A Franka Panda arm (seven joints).
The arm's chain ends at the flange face. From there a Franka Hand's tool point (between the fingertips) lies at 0.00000 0.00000 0.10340 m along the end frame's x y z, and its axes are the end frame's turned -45 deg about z.
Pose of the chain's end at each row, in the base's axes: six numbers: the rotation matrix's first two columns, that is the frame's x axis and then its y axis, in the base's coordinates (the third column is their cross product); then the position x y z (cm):
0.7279 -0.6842 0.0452 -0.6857 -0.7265 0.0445 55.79 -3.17 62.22
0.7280 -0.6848 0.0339 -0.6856 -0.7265 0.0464 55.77 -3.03 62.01
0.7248 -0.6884 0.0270 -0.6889 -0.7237 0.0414 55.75 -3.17 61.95
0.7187 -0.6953 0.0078 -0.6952 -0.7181 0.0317 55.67 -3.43 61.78
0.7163 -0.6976 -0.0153 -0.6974 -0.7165 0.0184 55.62 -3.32 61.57
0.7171 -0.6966 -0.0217 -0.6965 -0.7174 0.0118 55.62 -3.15 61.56
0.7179 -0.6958 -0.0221 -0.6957 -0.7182 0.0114 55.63 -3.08 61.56
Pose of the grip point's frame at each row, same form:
0.9996 0.0299 0.0005 0.0298 -0.9975 0.0634 55.81 -3.83 51.90
0.9996 0.0295 -0.0088 0.0300 -0.9979 0.0568 55.70 -3.62 51.69
0.9996 0.0250 -0.0102 0.0254 -0.9985 0.0484 55.66 -3.67 51.62
0.9998 0.0161 -0.0169 0.0166 -0.9994 0.0279 55.50 -3.72 51.45
0.9996 0.0134 -0.0238 0.0134 -0.9999 0.0022 55.37 -3.35 51.23
0.9996 0.0147 -0.0237 0.0146 -0.9998 -0.0070 55.37 -3.08 51.22
0.9996 0.0158 -0.0237 0.0157 -0.9998 -0.0076 55.38 -3.01 51.22

